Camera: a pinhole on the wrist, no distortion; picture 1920 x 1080 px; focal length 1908.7 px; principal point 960.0 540.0 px. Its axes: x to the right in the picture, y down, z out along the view. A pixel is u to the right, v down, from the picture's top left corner.
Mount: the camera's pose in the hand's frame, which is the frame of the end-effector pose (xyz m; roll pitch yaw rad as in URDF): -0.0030 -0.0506 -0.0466 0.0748 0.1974 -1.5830
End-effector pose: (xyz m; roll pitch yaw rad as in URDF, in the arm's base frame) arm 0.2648 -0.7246 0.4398 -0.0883 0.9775 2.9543
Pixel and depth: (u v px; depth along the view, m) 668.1 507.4 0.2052
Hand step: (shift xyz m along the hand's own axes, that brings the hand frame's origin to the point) -0.0219 -0.0597 0.1600
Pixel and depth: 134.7 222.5 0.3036
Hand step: -0.0752 0.0204 0.2723
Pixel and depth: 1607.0 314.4 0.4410
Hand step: -0.0908 -0.2816 0.3515
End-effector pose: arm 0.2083 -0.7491 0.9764 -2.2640 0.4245 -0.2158
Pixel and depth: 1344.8 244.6 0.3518
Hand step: -0.0853 -0.1872 0.2795
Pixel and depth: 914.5 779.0 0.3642
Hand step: 0.0145 -0.1142 0.3146
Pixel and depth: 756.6 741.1 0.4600
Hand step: 0.0104 -0.0934 0.4164
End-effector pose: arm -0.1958 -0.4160 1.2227 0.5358 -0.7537 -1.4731
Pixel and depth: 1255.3 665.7 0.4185
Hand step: -0.0086 -0.1963 0.3519
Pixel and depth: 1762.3 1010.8 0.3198
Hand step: 0.0494 -0.2468 0.2455
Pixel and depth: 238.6 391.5 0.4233
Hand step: -0.0666 0.0248 0.3963
